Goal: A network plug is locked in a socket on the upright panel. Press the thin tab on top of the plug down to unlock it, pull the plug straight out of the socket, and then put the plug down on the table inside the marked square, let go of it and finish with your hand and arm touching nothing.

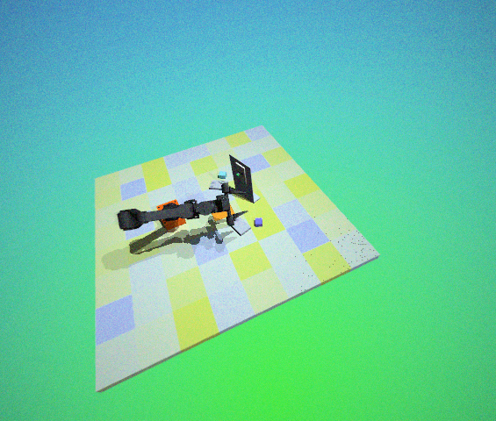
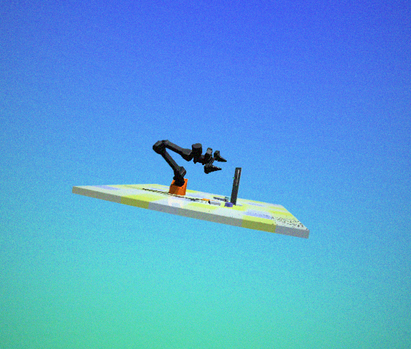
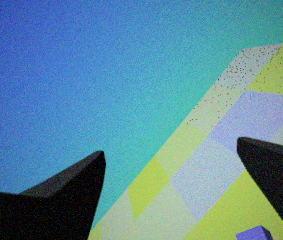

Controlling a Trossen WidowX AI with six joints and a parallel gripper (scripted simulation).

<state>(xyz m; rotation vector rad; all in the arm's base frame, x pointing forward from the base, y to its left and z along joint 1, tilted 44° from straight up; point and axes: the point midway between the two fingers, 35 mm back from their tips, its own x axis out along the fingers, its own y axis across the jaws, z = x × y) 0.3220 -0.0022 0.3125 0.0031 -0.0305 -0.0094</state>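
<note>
Right now the network plug is 270 mm to the left of my gripper tip, 70 mm below it and 20 mm ahead of it. Round my gripper tip: small purple cube 250 mm below, 60 mm ahead, 50 mm to the left; orange marked square 260 mm below, 210 mm to the left, 120 mm behind; grey upright panel 280 mm to the left, 140 mm below, 40 mm ahead.
</note>
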